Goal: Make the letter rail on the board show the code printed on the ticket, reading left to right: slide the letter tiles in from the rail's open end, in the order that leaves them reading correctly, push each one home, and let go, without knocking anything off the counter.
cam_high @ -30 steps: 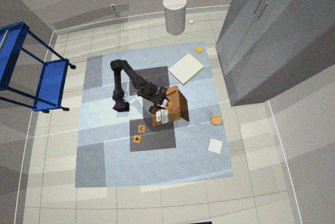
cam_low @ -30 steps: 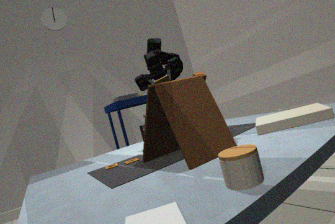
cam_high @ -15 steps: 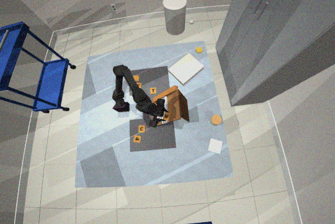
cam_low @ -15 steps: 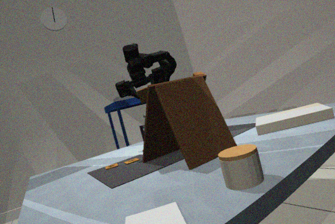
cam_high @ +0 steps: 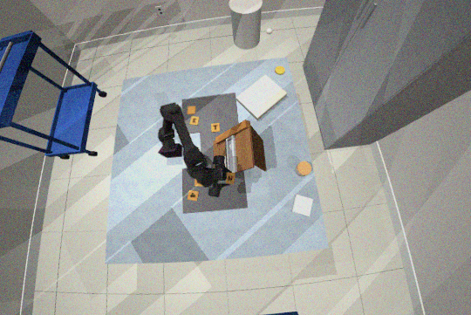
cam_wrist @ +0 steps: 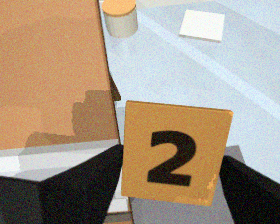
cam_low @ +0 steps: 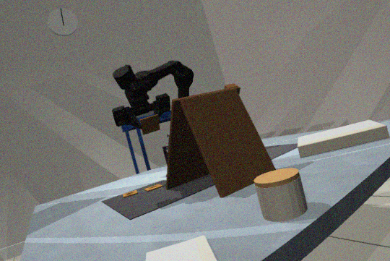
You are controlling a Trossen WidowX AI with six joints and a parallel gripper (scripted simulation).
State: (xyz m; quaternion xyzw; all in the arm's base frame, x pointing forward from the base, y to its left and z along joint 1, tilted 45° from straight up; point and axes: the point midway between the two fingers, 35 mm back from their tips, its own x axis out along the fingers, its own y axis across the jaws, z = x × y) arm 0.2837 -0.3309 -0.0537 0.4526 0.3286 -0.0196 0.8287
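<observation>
Now: gripper tip 3 cm past the white ticket, 11 cm to the right of it and 14 cm above it. The rest, counted from my gripper tip: cream slab: 31 cm ahead, 52 cm to the left, 21 cm below; then tan-lidded jar: 41 cm ahead, 2 cm to the right, 19 cm below; then white card: 36 cm ahead, 21 cm to the right, 22 cm below.
</observation>
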